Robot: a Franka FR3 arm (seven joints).
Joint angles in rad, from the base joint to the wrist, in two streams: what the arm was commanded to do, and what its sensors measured. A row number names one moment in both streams.
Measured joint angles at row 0:
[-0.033 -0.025 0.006 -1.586 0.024 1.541 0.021]
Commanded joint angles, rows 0 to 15:
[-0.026 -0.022 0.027 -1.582 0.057 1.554 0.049]
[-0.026 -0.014 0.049 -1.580 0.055 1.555 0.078]
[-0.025 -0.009 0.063 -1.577 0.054 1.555 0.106]
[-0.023 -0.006 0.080 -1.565 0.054 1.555 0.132]
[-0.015 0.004 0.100 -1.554 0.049 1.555 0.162]
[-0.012 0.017 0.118 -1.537 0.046 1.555 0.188]
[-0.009 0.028 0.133 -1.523 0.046 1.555 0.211]
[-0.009 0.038 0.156 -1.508 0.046 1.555 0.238]
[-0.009 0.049 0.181 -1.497 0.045 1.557 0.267]
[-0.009 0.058 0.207 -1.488 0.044 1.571 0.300]
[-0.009 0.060 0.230 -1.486 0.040 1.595 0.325]
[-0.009 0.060 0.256 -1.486 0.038 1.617 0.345]
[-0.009 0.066 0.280 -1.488 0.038 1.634 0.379]
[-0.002 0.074 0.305 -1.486 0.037 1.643 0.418]
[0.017 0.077 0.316 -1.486 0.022 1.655 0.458]
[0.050 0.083 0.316 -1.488 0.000 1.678 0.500]
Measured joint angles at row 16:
[-0.002 0.052 0.292 -1.515 0.034 1.637 0.391]
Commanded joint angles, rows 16 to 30:
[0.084 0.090 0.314 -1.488 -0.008 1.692 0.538]
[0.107 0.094 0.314 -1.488 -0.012 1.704 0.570]
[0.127 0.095 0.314 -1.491 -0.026 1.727 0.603]
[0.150 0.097 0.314 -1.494 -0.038 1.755 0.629]
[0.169 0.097 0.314 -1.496 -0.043 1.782 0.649]
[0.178 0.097 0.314 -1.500 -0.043 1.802 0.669]
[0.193 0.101 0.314 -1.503 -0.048 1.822 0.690]
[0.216 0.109 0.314 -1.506 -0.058 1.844 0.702]
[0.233 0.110 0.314 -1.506 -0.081 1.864 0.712]
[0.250 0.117 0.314 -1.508 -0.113 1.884 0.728]
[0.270 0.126 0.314 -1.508 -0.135 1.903 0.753]
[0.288 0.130 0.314 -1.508 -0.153 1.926 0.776]
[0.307 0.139 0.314 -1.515 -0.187 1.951 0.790]
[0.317 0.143 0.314 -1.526 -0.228 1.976 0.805]
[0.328 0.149 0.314 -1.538 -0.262 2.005 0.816]
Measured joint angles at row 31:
[0.291 0.129 0.318 -1.515 -0.169 1.927 0.762]
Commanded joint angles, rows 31 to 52:
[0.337 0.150 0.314 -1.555 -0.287 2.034 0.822]
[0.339 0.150 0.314 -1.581 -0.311 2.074 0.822]
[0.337 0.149 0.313 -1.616 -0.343 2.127 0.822]
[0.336 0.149 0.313 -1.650 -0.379 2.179 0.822]
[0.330 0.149 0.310 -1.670 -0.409 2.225 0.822]
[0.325 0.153 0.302 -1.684 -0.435 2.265 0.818]
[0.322 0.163 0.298 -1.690 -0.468 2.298 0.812]
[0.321 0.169 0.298 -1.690 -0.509 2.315 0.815]
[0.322 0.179 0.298 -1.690 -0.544 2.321 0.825]
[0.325 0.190 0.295 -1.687 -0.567 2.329 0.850]
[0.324 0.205 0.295 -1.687 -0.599 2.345 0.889]
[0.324 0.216 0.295 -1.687 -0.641 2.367 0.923]
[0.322 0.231 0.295 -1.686 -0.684 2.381 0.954]
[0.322 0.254 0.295 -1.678 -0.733 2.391 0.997]
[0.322 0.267 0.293 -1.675 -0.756 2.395 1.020]
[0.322 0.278 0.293 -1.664 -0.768 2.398 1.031]
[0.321 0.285 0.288 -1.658 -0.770 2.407 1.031]
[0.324 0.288 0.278 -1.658 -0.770 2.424 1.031]
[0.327 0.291 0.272 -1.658 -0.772 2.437 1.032]
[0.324 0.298 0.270 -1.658 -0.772 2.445 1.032]
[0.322 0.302 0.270 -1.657 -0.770 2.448 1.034]
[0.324 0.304 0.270 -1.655 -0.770 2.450 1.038]
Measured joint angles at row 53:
[0.331 0.283 0.266 -1.671 -0.744 2.421 1.005]
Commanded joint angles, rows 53 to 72:
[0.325 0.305 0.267 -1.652 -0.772 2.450 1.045]
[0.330 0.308 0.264 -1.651 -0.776 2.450 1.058]
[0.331 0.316 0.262 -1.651 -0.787 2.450 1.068]
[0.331 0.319 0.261 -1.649 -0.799 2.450 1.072]
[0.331 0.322 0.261 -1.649 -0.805 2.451 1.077]
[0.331 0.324 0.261 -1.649 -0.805 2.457 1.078]
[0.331 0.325 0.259 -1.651 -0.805 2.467 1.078]
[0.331 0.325 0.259 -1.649 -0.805 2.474 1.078]
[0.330 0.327 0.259 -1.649 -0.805 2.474 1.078]
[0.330 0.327 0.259 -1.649 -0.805 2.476 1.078]
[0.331 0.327 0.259 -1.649 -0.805 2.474 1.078]
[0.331 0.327 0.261 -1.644 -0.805 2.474 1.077]
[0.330 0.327 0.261 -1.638 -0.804 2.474 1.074]
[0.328 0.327 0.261 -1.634 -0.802 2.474 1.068]
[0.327 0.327 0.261 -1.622 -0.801 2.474 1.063]
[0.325 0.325 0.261 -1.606 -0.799 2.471 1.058]
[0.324 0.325 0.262 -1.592 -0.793 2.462 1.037]
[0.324 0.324 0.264 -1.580 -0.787 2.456 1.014]
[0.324 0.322 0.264 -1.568 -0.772 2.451 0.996]
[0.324 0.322 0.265 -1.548 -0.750 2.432 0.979]
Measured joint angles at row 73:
[0.331 0.316 0.257 -1.628 -0.777 2.454 1.035]
